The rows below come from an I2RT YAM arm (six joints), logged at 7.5 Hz.
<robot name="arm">
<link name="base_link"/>
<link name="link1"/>
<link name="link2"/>
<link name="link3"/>
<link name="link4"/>
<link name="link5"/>
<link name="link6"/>
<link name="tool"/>
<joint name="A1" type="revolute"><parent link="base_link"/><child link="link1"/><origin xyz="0 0 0.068"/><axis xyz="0 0 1"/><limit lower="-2.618" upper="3.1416"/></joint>
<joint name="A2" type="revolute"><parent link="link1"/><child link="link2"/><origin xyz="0.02 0.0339 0.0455"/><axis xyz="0 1 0"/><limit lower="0" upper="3.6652"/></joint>
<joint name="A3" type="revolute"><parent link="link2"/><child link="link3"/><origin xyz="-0.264 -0.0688 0"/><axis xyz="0 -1 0"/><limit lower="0" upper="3.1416"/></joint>
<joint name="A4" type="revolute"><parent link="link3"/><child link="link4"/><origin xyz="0.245 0.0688 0.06"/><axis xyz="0 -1 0"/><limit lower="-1.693" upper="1.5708"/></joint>
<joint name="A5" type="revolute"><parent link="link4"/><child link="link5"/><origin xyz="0.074 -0.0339 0.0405"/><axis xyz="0 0 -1"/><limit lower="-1.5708" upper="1.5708"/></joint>
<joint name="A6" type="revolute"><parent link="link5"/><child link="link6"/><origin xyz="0.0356 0 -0.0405"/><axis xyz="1 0 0"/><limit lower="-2.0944" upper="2.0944"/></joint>
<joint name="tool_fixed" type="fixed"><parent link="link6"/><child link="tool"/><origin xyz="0 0 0" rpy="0 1.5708 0"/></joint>
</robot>
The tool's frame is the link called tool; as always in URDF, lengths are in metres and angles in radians.
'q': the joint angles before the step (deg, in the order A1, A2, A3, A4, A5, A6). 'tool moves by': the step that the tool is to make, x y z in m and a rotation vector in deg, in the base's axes. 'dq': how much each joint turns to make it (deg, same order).
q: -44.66, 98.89, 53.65, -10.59, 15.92, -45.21
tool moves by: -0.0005, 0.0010, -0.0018, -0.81, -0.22, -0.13
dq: 0.11, -0.11, -0.84, 1.47, 0.48, -0.04
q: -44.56, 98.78, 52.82, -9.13, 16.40, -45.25
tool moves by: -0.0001, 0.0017, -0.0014, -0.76, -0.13, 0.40
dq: 0.22, -0.20, -0.84, 1.39, 0.27, -0.42
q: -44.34, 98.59, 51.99, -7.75, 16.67, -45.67
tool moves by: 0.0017, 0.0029, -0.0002, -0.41, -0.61, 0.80
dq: 0.53, -0.29, -0.61, 1.09, -0.26, -0.15
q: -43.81, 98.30, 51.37, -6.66, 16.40, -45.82
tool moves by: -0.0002, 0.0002, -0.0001, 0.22, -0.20, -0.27
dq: -0.01, -0.03, -0.02, -0.13, -0.08, 0.40
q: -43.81, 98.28, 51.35, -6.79, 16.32, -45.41
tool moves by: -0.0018, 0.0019, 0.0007, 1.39, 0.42, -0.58
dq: 0.00, -0.37, 0.21, -2.11, -0.24, 0.92
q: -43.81, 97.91, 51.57, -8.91, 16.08, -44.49
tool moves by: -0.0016, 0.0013, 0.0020, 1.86, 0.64, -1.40
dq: -0.03, -0.25, 0.86, -3.34, 0.01, 1.71
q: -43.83, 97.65, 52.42, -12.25, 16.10, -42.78
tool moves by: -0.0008, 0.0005, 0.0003, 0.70, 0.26, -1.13
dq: 0.00, -0.01, 0.32, -1.33, 0.32, 1.18
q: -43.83, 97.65, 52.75, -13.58, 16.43, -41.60
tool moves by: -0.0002, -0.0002, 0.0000, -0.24, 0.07, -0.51
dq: 0.00, 0.01, -0.01, 0.04, 0.45, 0.33
